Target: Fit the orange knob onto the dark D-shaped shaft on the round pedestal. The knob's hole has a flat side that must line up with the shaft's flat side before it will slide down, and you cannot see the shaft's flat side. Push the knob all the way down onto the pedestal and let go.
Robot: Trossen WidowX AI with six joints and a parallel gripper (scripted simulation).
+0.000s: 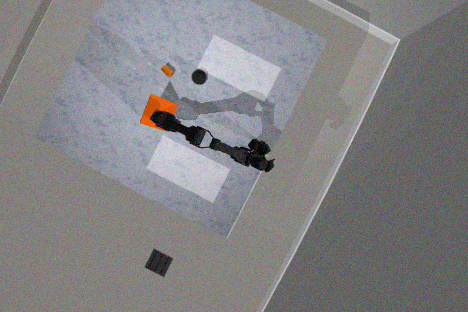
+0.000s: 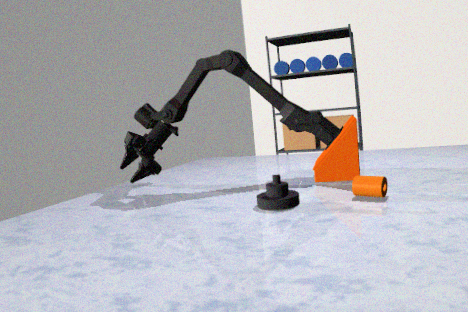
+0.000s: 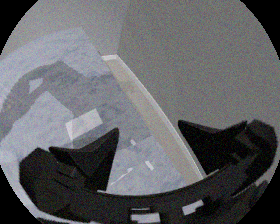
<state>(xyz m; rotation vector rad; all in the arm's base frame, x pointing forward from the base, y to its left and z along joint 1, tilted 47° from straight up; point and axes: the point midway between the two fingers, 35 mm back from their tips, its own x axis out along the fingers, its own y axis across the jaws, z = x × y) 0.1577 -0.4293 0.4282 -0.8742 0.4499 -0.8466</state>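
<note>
My gripper tip is 80 mm short of the orange knob, 740 mm to the right of it and 10 mm above it. From my gripper tip the other things lie so: dark round pedestal 150 mm ahead, 570 mm to the left, 10 mm above.
</note>
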